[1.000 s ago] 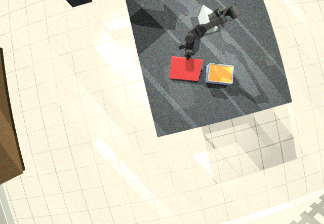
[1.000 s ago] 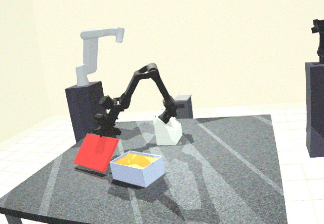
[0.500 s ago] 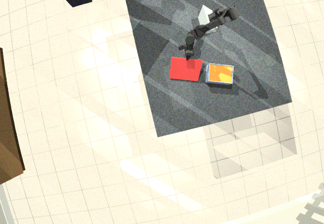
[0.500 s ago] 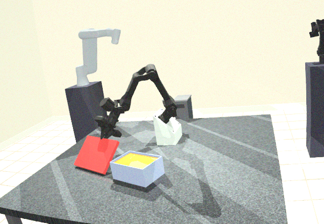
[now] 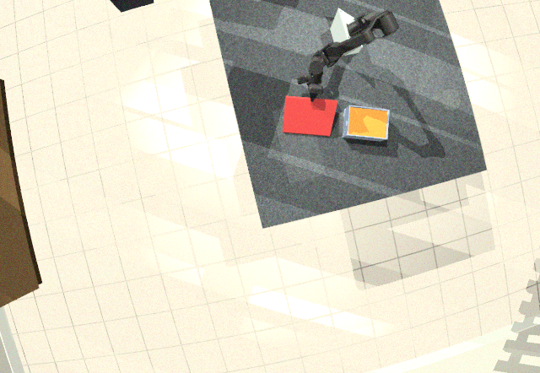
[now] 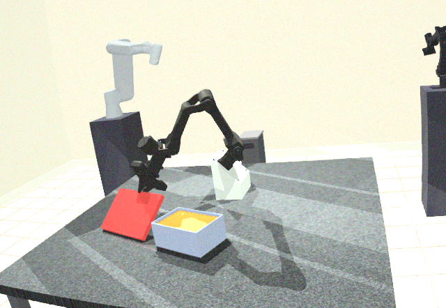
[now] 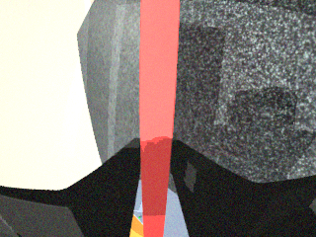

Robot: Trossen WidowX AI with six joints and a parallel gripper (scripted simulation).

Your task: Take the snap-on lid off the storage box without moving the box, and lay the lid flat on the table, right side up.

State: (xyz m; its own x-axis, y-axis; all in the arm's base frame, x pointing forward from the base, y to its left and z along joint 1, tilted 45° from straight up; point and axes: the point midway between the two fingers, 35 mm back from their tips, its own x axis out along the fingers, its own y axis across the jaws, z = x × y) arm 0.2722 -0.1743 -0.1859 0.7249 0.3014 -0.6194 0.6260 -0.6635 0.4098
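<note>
My gripper tip is 60 mm short of the red lid, 20 mm to the left of it and 50 mm above it. The rest, counted from my gripper tip: storage box 150 mm ahead, 260 mm to the left, 80 mm below.
</note>
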